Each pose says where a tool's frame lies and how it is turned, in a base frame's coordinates. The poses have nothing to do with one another.
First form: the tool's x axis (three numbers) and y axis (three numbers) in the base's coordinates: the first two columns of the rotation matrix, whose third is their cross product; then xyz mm.
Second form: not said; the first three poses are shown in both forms.
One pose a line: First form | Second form
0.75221 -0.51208 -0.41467 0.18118 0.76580 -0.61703 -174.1 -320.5 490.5 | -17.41 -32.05 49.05 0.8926 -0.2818 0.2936 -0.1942
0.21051 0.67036 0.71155 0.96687 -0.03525 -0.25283 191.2 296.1 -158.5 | 19.12 29.61 -15.85 0.3604 -0.6894 -0.5937 -0.2057
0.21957 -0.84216 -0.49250 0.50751 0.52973 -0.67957 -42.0 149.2 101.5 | -4.20 14.92 10.15 0.7571 -0.1911 0.4377 -0.4456
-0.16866 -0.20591 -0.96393 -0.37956 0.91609 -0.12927 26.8 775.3 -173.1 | 2.68 77.53 -17.31 0.6154 -0.1923 0.7612 0.0705
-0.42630 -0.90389 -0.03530 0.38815 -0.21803 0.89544 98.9 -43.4 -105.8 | 9.89 -4.34 -10.58 0.4471 0.2949 -0.4372 -0.7225
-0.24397 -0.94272 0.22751 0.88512 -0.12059 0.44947 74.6 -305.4 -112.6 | 7.46 -30.54 -11.26 0.6122 0.0565 -0.2547 -0.7464
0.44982 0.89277 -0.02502 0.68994 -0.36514 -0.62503 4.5 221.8 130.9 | 0.45 22.18 13.09 0.2759 -0.8055 -0.4912 0.1838
